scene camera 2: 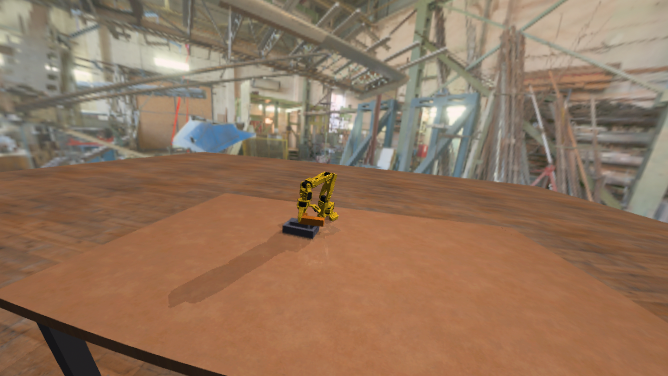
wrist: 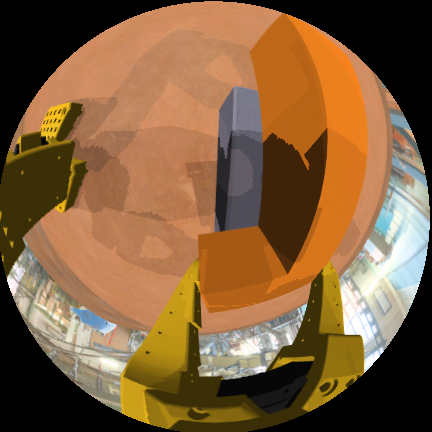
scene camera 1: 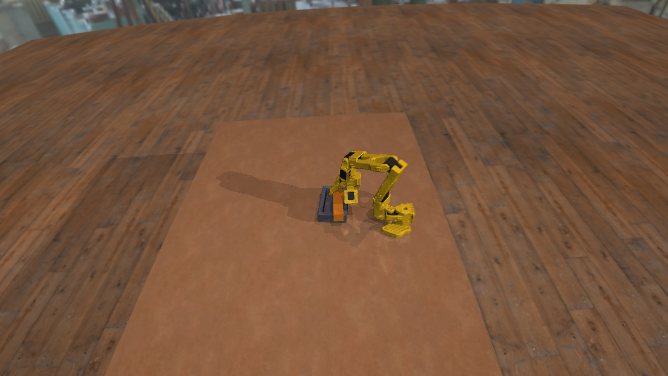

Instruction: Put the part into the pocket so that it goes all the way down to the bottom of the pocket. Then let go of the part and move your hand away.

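Frame: origin at the arm's base, x ahead, y left, z up, level; centimetres.
Seen in the pictures: hand at its tool point: (wrist: 204,264); arm's base at its link origin: (scene camera 2: 327,218) (wrist: 68,147) (scene camera 1: 388,224).
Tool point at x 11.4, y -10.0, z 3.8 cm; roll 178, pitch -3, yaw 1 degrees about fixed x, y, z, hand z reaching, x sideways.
Pixels of each thing's middle, then the offset from my tool point to it. "spot": a spot on its surface instead. Level surfaces: height alone.
- orange part at the middle of its body: (wrist: 284,168) (scene camera 1: 342,204) (scene camera 2: 312,219) dx +2.9, dy +5.2, dz +1.3 cm
- dark grey block at the middle of its body: (wrist: 278,217) (scene camera 1: 334,203) (scene camera 2: 301,227) dx +5.7, dy +1.1, dz -2.0 cm
- pocket at a spot on its surface: (scene camera 1: 328,204) spot: dx +7.7, dy +0.1, dz -3.3 cm
- brown table top at its surface level: dz -3.8 cm
The orange part (scene camera 1: 338,209) (scene camera 2: 314,221) (wrist: 345,125) is a long bar. It is above the dark grey block (scene camera 1: 325,218) (scene camera 2: 298,230) (wrist: 245,112), over its right side in scene camera 1. In scene camera 2 its right end reaches past the block's edge, with a narrow gap below. The part hides much of the block in the wrist view. Some of the pocket (scene camera 1: 328,204) shows left of the part in scene camera 1; its floor is hard to see. My gripper (scene camera 1: 336,191) (scene camera 2: 301,219) (wrist: 262,264) is shut on the part's near end in the wrist view.
The yellow arm base (scene camera 1: 397,215) (scene camera 2: 331,212) (wrist: 55,150) stands to the right of the block in scene camera 1. The block stands on a brown table top (scene camera 1: 280,295) (scene camera 2: 400,290) (wrist: 150,200). The arm's shadow crosses the table.
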